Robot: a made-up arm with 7 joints. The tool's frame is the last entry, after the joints.
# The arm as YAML. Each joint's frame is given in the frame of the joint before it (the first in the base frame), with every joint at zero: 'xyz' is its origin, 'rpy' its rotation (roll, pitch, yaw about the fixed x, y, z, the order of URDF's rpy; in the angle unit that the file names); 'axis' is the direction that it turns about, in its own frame. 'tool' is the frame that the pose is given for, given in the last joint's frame.
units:
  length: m
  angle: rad
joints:
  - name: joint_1
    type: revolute
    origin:
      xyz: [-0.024, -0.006, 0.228]
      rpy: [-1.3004, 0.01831, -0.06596]
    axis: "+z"
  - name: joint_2
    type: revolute
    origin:
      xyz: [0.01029, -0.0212, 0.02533]
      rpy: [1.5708, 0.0, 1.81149]
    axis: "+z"
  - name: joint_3
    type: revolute
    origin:
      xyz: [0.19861, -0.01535, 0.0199]
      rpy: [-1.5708, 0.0, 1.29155]
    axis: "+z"
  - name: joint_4
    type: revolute
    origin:
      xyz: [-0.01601, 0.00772, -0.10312]
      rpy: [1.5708, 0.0, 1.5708]
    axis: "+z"
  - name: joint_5
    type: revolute
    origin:
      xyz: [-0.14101, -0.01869, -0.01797]
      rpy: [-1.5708, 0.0, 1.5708]
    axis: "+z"
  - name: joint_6
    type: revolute
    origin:
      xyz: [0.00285, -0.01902, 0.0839]
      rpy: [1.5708, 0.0, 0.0]
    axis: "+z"
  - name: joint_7
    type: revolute
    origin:
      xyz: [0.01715, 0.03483, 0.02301]
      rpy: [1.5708, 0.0, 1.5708]
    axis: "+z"
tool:
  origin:
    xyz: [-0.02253, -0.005, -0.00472]
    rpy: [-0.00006, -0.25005, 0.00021]
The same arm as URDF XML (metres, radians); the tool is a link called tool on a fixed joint. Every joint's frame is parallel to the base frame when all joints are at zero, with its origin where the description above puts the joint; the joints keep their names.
<robot name="arm">
<joint name="joint_1" type="continuous"><parent link="base"/><child link="link1"/><origin xyz="-0.0240 -0.0060 0.2280"/><axis xyz="0.068403 0.961235 0.26711"/></joint>
<joint name="joint_2" type="continuous"><parent link="link1"/><child link="link2"/><origin xyz="0.0120 0.0180 0.0270"/><axis xyz="0.968889 -0.0002 -0.247497"/></joint>
<joint name="joint_3" type="continuous"><parent link="link2"/><child link="link3"/><origin xyz="-0.0290 0.0400 -0.1940"/><axis xyz="0.247497 -0.0001 0.968889"/></joint>
<joint name="joint_4" type="continuous"><parent link="link3"/><child link="link4"/><origin xyz="-0.0330 -0.0160 -0.0980"/><axis xyz="0.0002 1 0"/></joint>
<joint name="joint_5" type="continuous"><parent link="link4"/><child link="link5"/><origin xyz="0.1320 -0.0180 -0.0530"/><axis xyz="0.968889 -0.0002 -0.247497"/></joint>
<joint name="joint_6" type="continuous"><parent link="link5"/><child link="link6"/><origin xyz="0.0820 0.0190 -0.0180"/><axis xyz="0.0002 1 0"/></joint>
<joint name="joint_7" type="continuous"><parent link="link6"/><child link="link7"/><origin xyz="0.0380 0.0230 0.0080"/><axis xyz="0.247497 -0.0001 0.968889"/></joint>
<joint name="tool_fixed" type="fixed"><parent link="link7"/><child link="tool"/><origin xyz="-0.0230 -0.0050 0.0010" rpy="0.0000 0.0000 0.0000"/></joint>
<link name="base"/>
<link name="link1"/>
<link name="link2"/>
<link name="link3"/>
<link name="link4"/>
<link name="link5"/>
<link name="link6"/>
<link name="link7"/>
<link name="tool"/>
</robot>

